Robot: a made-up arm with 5 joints. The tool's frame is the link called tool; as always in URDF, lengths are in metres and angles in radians. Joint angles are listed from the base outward. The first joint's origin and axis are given. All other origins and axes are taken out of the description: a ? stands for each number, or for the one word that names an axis. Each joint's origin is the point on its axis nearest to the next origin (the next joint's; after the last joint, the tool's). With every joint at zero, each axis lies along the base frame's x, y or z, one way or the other. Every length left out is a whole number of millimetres.
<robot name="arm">
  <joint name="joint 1" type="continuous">
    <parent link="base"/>
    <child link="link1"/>
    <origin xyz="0 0 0.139"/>
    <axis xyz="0 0 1"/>
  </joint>
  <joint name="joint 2" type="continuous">
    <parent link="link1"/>
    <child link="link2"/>
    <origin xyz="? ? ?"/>
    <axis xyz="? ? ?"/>
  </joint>
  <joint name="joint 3" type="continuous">
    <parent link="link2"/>
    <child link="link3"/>
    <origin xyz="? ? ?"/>
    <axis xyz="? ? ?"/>
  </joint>
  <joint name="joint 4" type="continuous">
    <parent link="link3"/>
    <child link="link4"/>
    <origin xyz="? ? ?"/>
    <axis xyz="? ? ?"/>
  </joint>
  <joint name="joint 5" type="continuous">
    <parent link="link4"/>
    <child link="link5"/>
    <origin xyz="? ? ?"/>
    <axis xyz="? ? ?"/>
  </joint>
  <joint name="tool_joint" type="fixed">
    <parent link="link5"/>
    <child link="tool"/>
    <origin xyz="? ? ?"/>
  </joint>
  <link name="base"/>
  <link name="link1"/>
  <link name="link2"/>
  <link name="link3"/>
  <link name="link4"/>
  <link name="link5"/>
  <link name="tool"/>
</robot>
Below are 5 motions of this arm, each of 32 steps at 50 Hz.
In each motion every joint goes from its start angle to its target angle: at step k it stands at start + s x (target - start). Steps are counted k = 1, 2, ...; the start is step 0. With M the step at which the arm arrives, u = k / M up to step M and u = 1 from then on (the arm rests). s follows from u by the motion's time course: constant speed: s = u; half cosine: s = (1 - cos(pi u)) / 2; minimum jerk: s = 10 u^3 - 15 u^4 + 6 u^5.
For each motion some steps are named. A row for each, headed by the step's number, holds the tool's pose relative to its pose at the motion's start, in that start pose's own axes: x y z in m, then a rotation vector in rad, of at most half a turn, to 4 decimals.
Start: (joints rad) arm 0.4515 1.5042 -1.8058 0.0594 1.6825
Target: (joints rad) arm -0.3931 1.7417 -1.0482 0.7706 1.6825
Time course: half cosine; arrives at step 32
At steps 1, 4, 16, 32:
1: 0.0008 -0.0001 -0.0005 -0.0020 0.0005 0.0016
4: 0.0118 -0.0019 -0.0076 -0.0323 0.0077 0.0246
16: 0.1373 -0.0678 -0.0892 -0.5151 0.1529 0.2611
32: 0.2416 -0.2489 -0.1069 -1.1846 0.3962 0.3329

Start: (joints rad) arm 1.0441 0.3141 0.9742 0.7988 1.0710
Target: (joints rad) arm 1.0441 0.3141 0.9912 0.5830 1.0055
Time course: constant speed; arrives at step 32
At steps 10, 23, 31, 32:
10: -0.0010 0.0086 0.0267 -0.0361 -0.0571 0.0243
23: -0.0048 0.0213 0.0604 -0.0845 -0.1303 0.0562
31: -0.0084 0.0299 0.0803 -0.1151 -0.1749 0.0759
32: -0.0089 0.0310 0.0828 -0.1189 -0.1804 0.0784

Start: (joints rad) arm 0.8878 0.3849 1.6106 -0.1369 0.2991
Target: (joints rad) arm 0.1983 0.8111 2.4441 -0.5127 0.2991
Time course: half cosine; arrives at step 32
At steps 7, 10, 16, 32:
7: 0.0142 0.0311 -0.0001 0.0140 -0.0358 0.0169
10: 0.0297 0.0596 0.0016 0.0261 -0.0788 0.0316
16: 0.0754 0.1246 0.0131 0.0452 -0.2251 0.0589
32: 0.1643 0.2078 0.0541 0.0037 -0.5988 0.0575

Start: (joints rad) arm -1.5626 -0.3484 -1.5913 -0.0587 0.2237
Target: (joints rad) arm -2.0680 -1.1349 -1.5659 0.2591 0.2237
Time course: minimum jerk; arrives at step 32
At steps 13, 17, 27, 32:
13: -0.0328 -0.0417 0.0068 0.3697 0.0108 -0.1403
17: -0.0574 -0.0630 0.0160 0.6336 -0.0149 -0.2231
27: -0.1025 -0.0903 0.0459 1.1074 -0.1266 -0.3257
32: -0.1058 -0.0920 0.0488 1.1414 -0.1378 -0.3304

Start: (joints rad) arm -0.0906 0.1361 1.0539 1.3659 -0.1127
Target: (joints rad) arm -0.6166 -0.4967 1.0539 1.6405 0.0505
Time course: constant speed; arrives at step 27
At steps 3, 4, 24, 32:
3: 0.0145 -0.0043 -0.0060 -0.0342 -0.0614 0.0101
4: 0.0194 -0.0056 -0.0076 -0.0458 -0.0817 0.0130
24: 0.1094 -0.0174 -0.0098 -0.2938 -0.4688 0.0310
32: 0.1206 -0.0165 -0.0060 -0.3334 -0.5234 0.0261

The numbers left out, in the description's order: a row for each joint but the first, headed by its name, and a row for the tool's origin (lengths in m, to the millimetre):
joint 2: xyz -0.288 -0.278 0, axis 0 1 0
joint 3: xyz 0.072 0 -0.099, axis 0 0 1
joint 4: xyz -0.237 0.104 0, axis 1 0 0
joint 5: xyz 0 -0.099 0.01, axis 0 0 -1
tool: xyz 0.346 0.011 0

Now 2 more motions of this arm.
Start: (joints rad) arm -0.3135 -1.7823 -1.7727 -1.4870 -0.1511
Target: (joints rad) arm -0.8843 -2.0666 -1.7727 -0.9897 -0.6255
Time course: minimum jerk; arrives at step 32
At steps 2, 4, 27, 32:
2: -0.0005 -0.0002 0.0001 0.0019 -0.0007 0.0000
4: -0.0033 -0.0013 0.0007 0.0137 -0.0048 0.0000
27: -0.2594 -0.0467 0.1039 0.6512 -0.6190 0.0467
32: -0.2702 -0.0474 0.1078 0.6632 -0.6471 0.0494

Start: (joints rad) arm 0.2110 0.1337 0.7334 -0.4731 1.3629
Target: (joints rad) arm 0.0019 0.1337 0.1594 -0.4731 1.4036
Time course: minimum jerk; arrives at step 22
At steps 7, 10, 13, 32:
7: -0.0441 -0.0359 0.0151 -0.0618 0.0170 -0.1399
10: -0.1034 -0.0715 0.0372 -0.1372 0.0374 -0.3087
13: -0.1749 -0.0995 0.0661 -0.2215 0.0600 -0.4951
32: -0.2754 -0.1159 0.1102 -0.3350 0.0898 -0.7413

